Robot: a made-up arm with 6 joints. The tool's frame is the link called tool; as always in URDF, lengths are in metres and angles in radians. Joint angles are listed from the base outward.
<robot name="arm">
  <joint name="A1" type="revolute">
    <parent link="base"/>
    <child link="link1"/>
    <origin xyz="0 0 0.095"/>
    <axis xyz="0 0 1"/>
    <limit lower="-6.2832" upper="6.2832"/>
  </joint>
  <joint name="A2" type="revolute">
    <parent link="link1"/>
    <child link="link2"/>
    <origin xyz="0 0.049 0"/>
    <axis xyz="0 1 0"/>
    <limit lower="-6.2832" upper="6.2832"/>
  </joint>
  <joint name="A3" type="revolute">
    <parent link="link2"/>
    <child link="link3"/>
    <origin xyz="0 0 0.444"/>
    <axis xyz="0 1 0"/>
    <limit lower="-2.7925" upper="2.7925"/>
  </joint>
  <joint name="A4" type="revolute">
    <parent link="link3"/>
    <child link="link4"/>
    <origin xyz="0 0 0.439"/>
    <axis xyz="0 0 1"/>
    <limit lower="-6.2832" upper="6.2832"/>
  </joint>
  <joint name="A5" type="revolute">
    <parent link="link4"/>
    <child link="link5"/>
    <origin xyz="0 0 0"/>
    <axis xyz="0 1 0"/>
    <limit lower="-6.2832" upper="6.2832"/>
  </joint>
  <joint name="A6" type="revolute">
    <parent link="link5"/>
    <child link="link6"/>
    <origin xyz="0 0 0.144"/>
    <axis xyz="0 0 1"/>
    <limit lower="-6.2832" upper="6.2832"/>
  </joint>
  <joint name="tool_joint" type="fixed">
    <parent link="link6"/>
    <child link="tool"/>
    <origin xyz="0 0 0"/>
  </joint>
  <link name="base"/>
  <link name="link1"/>
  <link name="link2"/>
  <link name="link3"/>
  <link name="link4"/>
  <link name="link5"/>
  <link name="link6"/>
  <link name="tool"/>
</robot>
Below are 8 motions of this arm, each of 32 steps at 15 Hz.
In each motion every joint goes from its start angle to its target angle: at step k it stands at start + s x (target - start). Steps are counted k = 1, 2, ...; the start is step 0. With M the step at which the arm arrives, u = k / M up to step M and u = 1 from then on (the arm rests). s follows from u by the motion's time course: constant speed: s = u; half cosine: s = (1 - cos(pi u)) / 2; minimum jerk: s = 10 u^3 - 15 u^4 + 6 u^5.
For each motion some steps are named. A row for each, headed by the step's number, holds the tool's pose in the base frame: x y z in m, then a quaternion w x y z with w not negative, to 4 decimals.
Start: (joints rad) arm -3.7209 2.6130 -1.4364 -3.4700 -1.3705 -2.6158
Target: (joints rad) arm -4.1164 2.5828 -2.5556 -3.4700 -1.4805 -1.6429
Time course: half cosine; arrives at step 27
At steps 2, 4, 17, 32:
2: -0.5907 0.3868 -0.2247 0.1693 -0.7874 0.5159 0.2918
4: -0.5817 0.3941 -0.2029 0.1657 -0.7656 0.5370 0.3130
17: -0.3464 0.3942 0.0921 0.0332 -0.3295 0.7112 0.6201
32: -0.2175 0.3157 0.1667 0.0682 0.1188 -0.6735 -0.7264

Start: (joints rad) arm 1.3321 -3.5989 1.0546 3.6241 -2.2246 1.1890
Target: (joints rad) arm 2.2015 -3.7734 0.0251 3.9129 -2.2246 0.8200
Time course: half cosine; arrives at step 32
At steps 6, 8, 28, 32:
6: -0.1118 -0.0353 -0.5620 0.8530 0.2209 -0.1365 -0.4527
8: -0.1087 -0.0158 -0.5785 0.8464 0.2599 -0.1205 -0.4489
28: -0.3176 0.2395 -0.6067 0.6594 0.5320 0.3354 -0.4120
32: -0.3370 0.2433 -0.5987 0.6469 0.5300 0.3627 -0.4112

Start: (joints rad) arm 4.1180 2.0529 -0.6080 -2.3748 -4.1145 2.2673
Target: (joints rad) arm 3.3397 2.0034 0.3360 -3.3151 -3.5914 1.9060
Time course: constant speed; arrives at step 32
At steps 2, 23, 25, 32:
2: -0.4657 -0.5771 0.0033 0.0823 -0.0665 0.4584 0.8824
23: -0.6400 -0.3290 -0.1848 0.3703 0.1381 0.1822 0.9003
25: -0.6451 -0.2989 -0.2028 0.3855 0.1477 0.1568 0.8972
32: -0.6435 -0.1902 -0.2618 0.4253 0.1650 0.0765 0.8866

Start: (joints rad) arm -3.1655 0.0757 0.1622 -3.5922 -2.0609 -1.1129
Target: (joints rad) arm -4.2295 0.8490 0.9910 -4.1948 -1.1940 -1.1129
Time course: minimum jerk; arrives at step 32
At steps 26, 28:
26: -0.3428 0.7105 0.2389 0.3862 -0.1606 0.8640 0.2802
28: -0.3191 0.7247 0.2086 0.3983 -0.1670 0.8621 0.2651

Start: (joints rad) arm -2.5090 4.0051 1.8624 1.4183 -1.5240 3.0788
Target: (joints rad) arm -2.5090 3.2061 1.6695 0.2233 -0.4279 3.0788
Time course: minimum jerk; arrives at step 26
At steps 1, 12, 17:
1: 0.3786 0.3930 0.2052 0.2563 -0.5351 0.4720 0.6520
12: 0.4970 0.4259 -0.0072 0.3812 -0.2928 0.6703 0.5654
17: 0.5266 0.3788 -0.1992 0.4893 -0.2073 0.7511 0.3917

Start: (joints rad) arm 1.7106 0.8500 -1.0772 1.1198 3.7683 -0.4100
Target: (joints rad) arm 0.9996 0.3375 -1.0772 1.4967 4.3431 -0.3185
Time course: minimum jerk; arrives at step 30
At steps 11, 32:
11: 0.0522 0.1377 0.7323 0.0236 -0.9335 0.0697 -0.3510
32: 0.0059 -0.1479 0.7931 0.0295 -0.7407 0.3286 -0.5853

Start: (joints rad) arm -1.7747 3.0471 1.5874 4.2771 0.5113 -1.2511
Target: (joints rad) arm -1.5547 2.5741 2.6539 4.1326 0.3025 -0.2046
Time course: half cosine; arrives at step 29
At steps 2, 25, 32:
2: 0.0891 0.5094 -0.4164 0.3707 -0.6400 0.4735 0.4784
25: 0.0101 0.2896 -0.0355 0.2585 -0.3373 0.4864 0.7634
32: 0.0087 0.2746 -0.0156 0.2457 -0.3220 0.4816 0.7772

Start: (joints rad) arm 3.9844 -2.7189 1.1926 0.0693 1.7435 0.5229
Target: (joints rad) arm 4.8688 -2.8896 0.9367 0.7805 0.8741 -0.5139
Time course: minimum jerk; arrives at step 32
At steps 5, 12, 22, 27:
5: 0.4302 0.4132 -0.1558 0.6241 0.0791 0.0610 -0.7750
12: 0.3657 0.5086 -0.2124 0.6074 -0.1173 0.0920 -0.7803
22: 0.1258 0.6423 -0.3920 0.5327 -0.4853 -0.1298 -0.6811
27: 0.0432 0.6464 -0.4489 0.5066 -0.5379 -0.2409 -0.6293

